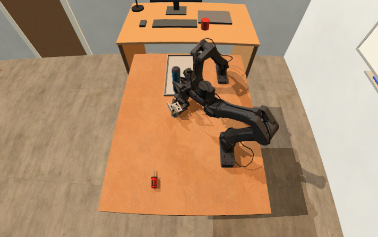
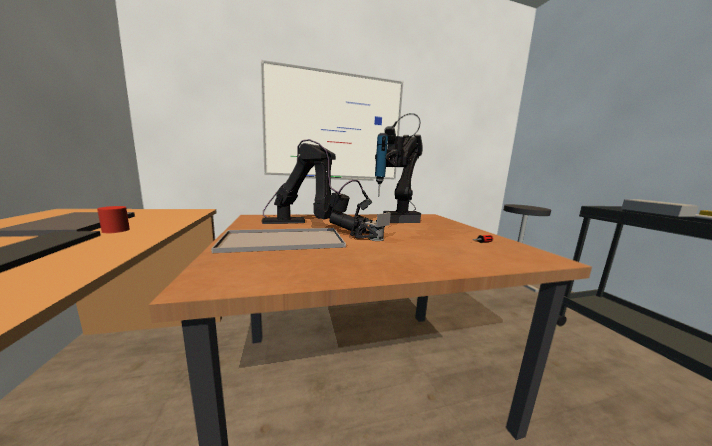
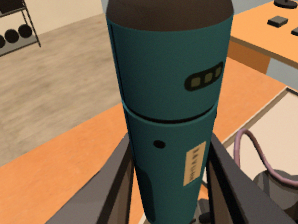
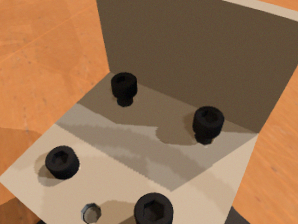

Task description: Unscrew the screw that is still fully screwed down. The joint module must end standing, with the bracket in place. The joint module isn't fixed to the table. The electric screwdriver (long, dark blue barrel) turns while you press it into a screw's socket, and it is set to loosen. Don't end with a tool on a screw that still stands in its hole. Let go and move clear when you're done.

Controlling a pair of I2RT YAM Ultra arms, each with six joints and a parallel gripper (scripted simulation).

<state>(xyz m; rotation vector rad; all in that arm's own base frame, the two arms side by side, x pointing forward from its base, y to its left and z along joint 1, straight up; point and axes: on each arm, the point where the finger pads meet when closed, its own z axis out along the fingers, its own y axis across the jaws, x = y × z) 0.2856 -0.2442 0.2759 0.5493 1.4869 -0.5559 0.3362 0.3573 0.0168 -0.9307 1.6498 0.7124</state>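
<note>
Now: right hand 5 cm below the l-shaped bracket. From my right hand the other things lie so: small red screwdriver: 43 cm to the left, 8 cm ahead, 1 cm below; then grey bit: 16 cm above, 2 cm behind, 1 cm to the left; then grey tray: 36 cm to the right, 2 cm below.
</note>
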